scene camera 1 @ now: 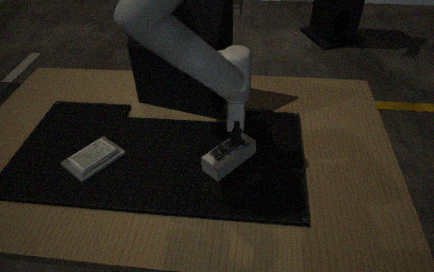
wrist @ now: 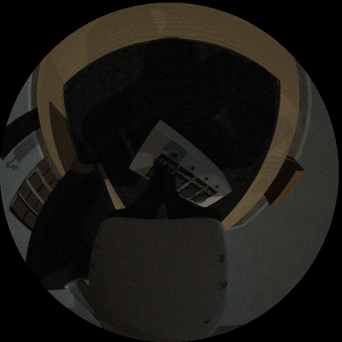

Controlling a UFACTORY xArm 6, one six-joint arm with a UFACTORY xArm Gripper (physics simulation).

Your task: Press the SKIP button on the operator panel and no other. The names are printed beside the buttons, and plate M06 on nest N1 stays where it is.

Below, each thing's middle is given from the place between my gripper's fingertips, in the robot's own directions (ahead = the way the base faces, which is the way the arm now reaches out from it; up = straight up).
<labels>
Now: the operator panel (scene camera 1: 217, 167) 3 cm ahead of my hand, 3 cm to the right of it and 3 cm below it. From my hand the other things lie so: plate M06 (scene camera 1: 89, 157): 13 cm behind, 43 cm to the right, 3 cm below.
</labels>
